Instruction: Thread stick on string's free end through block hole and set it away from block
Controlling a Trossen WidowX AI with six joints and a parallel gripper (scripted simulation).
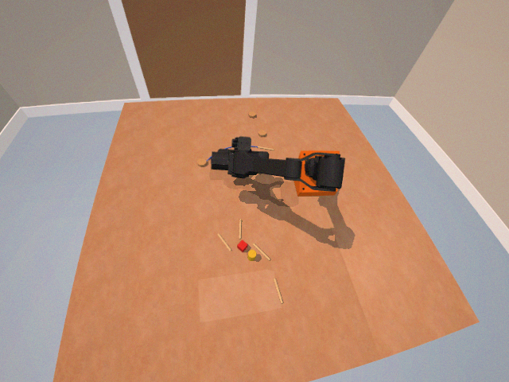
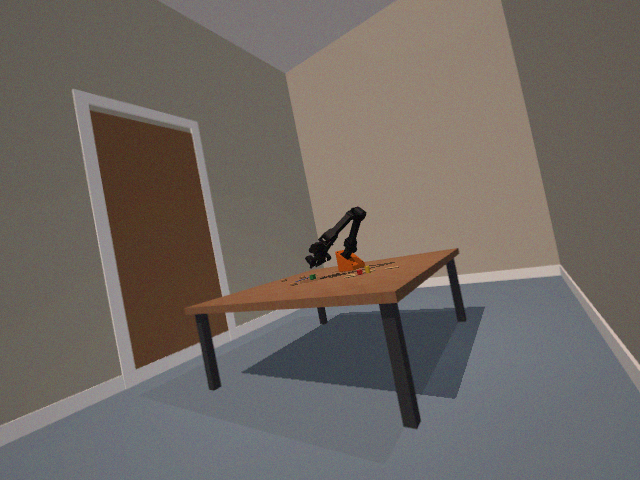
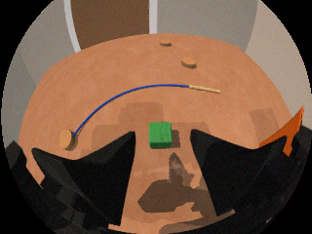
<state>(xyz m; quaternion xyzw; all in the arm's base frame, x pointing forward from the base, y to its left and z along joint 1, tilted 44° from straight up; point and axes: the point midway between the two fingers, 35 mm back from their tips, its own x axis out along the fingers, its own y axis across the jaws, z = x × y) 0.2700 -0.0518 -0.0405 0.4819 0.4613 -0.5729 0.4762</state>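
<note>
My gripper tip is 6 cm above the green block and 2 cm to the left of it. From my gripper tip the other things lie so: round wooden button: 17 cm ahead, 7 cm below, 4 cm to the right; thin wooden stick: 12 cm to the right, 11 cm behind, 7 cm below; red cube: 35 cm to the left, 6 cm below, 4 cm ahead.
</note>
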